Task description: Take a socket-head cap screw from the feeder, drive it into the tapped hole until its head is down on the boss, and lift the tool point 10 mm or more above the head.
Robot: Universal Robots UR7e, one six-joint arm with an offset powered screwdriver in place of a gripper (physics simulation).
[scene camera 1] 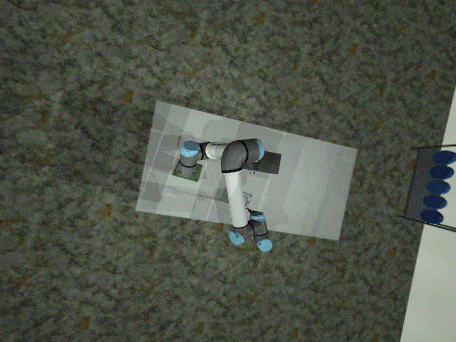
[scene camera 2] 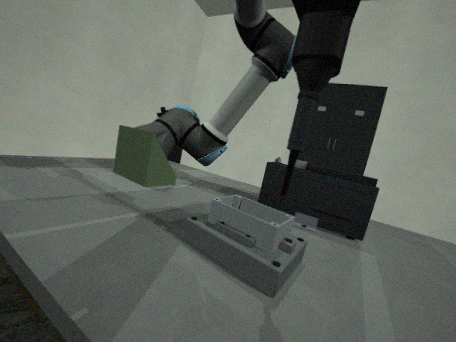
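The screwdriver (scene camera 2: pixel 284 194) hangs point down from the arm in scene camera 2. Its thin dark tip is above the rear right part of the light grey open housing (scene camera 2: pixel 252 219) (scene camera 1: pixel 248 198), with a gap below it. Whether a screw sits on the tip is too small and dark to tell. The housing has small corner bosses with holes and sits on a thick grey fixture block (scene camera 2: pixel 235 257). The dark feeder box (scene camera 2: pixel 317 192) (scene camera 1: pixel 270 163) stands behind, with a small light piece on top; no single screw can be made out. In scene camera 1 the arm hides the driver tip.
A green block (scene camera 2: pixel 145 157) stands by the arm's base on the grey table (scene camera 1: pixel 310 190) (scene camera 2: pixel 125 280). A tall dark cabinet (scene camera 2: pixel 350 135) rises behind the feeder box. A small light plate (scene camera 2: pixel 306 220) lies behind the housing. A rack with blue discs (scene camera 1: pixel 438 187) is at far right.
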